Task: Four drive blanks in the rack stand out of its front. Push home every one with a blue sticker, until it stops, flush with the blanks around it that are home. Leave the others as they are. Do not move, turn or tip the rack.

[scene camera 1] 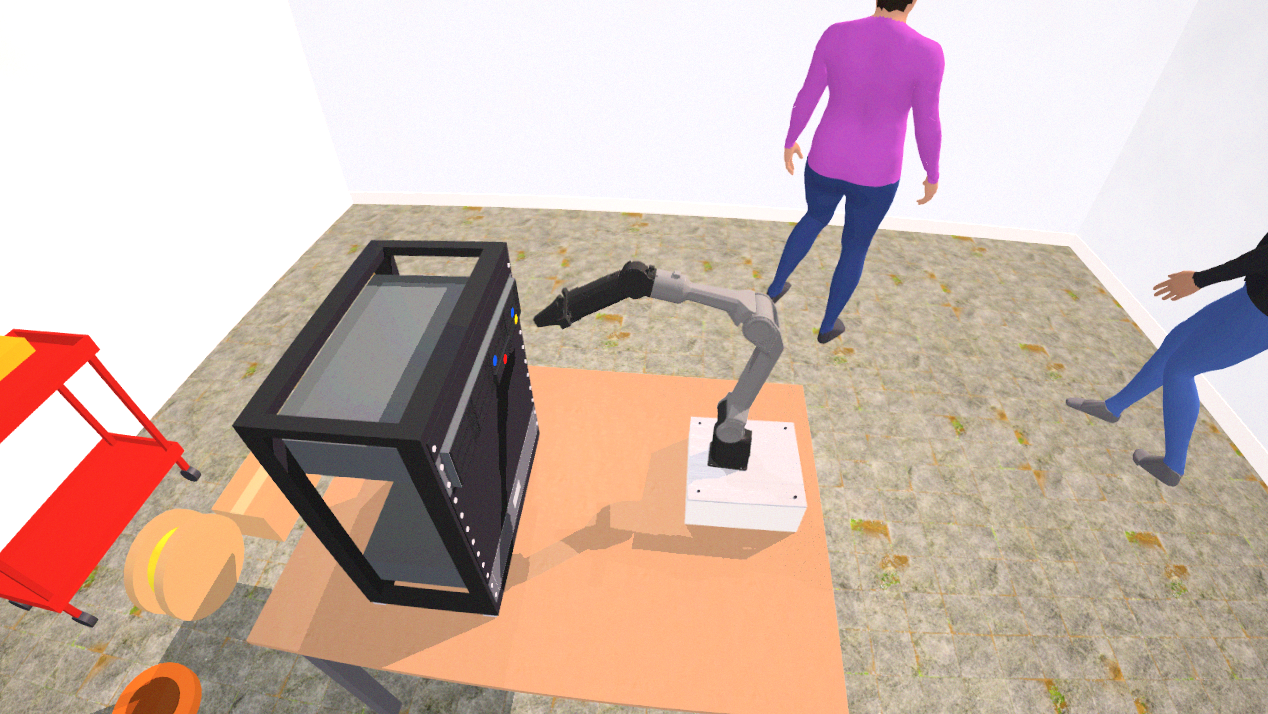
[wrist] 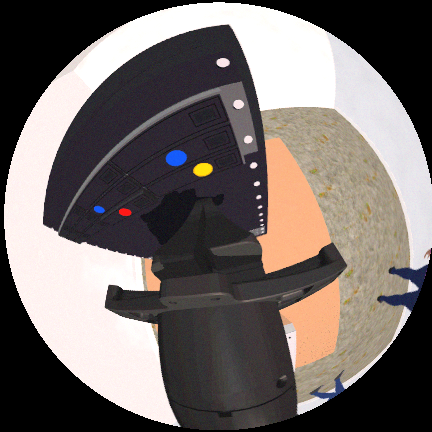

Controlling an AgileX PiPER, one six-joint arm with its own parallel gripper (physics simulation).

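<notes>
The black rack [scene camera 1: 456, 354] [wrist: 150, 65] stands upright on the table. On its front, a blue sticker [scene camera 1: 512, 312] [wrist: 176, 158] and a yellow sticker [scene camera 1: 516, 319] [wrist: 203, 169] mark two blanks near the top. Another blue sticker [scene camera 1: 495, 360] [wrist: 99, 209] and a red sticker [scene camera 1: 505, 359] [wrist: 125, 212] sit on blanks farther along. How far each marked blank stands out cannot be told clearly. My gripper [scene camera 1: 537, 320] [wrist: 205, 207] is shut and empty, a short gap in front of the rack near the yellow sticker. It hides part of the front below in the wrist view.
My arm stands on a white base block [scene camera 1: 745, 516] on the orange table [scene camera 1: 621, 603]. A red cart [scene camera 1: 88, 505], a round wooden-coloured object [scene camera 1: 199, 567] and an orange ring [scene camera 1: 192, 684] are left of the table. Two people [scene camera 1: 878, 97] [scene camera 1: 1193, 354] are behind and to the right.
</notes>
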